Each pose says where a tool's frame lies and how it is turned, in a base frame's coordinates. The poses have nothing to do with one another.
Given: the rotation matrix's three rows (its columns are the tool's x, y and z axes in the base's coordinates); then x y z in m. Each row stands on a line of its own.
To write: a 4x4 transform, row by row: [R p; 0 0 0 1], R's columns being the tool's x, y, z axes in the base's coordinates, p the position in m. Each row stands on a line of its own. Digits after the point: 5 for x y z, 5 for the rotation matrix.
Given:
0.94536 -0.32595 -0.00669
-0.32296 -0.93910 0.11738
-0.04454 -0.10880 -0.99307
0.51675 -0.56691 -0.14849
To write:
0.94536 -0.32595 -0.00669 0.51675
-0.32296 -0.93910 0.11738 -0.56691
-0.04454 -0.10880 -0.99307 -0.14849
0 0 0 1

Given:
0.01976 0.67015 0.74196
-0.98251 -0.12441 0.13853
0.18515 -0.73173 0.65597
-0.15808 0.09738 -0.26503
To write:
0.01976 0.67015 0.74196 -0.15808
-0.98251 -0.12441 0.13853 0.09738
0.18515 -0.73173 0.65597 -0.26503
0 0 0 1

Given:
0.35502 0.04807 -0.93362
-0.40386 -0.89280 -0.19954
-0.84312 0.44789 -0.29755
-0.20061 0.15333 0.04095
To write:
0.35502 0.04807 -0.93362 -0.20061
-0.40386 -0.89280 -0.19954 0.15333
-0.84312 0.44789 -0.29755 0.04095
0 0 0 1

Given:
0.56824 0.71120 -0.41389
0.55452 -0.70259 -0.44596
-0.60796 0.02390 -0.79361
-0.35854 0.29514 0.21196
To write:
0.56824 0.71120 -0.41389 -0.35854
0.55452 -0.70259 -0.44596 0.29514
-0.60796 0.02390 -0.79361 0.21196
0 0 0 1

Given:
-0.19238 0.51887 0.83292
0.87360 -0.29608 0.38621
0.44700 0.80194 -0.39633
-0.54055 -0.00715 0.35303
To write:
-0.19238 0.51887 0.83292 -0.54055
0.87360 -0.29608 0.38621 -0.00715
0.44700 0.80194 -0.39633 0.35303
0 0 0 1

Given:
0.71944 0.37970 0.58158
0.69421 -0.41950 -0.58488
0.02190 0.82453 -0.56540
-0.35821 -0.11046 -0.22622
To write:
0.71944 0.37970 0.58158 -0.35821
0.69421 -0.41950 -0.58488 -0.11046
0.02190 0.82453 -0.56540 -0.22622
0 0 0 1

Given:
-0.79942 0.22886 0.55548
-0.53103 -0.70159 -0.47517
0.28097 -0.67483 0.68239
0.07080 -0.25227 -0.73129
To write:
-0.79942 0.22886 0.55548 0.07080
-0.53103 -0.70159 -0.47517 -0.25227
0.28097 -0.67483 0.68239 -0.73129
0 0 0 1

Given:
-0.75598 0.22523 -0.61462
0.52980 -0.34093 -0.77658
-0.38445 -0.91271 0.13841
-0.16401 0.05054 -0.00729
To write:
-0.75598 0.22523 -0.61462 -0.16401
0.52980 -0.34093 -0.77658 0.05054
-0.38445 -0.91271 0.13841 -0.00729
0 0 0 1

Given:
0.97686 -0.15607 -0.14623
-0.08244 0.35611 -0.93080
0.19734 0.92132 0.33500
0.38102 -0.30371 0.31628
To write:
0.97686 -0.15607 -0.14623 0.38102
-0.08244 0.35611 -0.93080 -0.30371
0.19734 0.92132 0.33500 0.31628
0 0 0 1

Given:
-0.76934 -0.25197 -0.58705
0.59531 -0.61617 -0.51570
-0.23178 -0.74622 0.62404
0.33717 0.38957 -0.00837
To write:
-0.76934 -0.25197 -0.58705 0.33717
0.59531 -0.61617 -0.51570 0.38957
-0.23178 -0.74622 0.62404 -0.00837
0 0 0 1

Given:
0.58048 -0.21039 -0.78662
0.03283 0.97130 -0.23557
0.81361 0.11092 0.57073
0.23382 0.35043 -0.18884
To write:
0.58048 -0.21039 -0.78662 0.23382
0.03283 0.97130 -0.23557 0.35043
0.81361 0.11092 0.57073 -0.18884
0 0 0 1

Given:
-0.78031 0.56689 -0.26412
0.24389 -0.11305 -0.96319
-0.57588 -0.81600 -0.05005
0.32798 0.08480 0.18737
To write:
-0.78031 0.56689 -0.26412 0.32798
0.24389 -0.11305 -0.96319 0.08480
-0.57588 -0.81600 -0.05005 0.18737
0 0 0 1

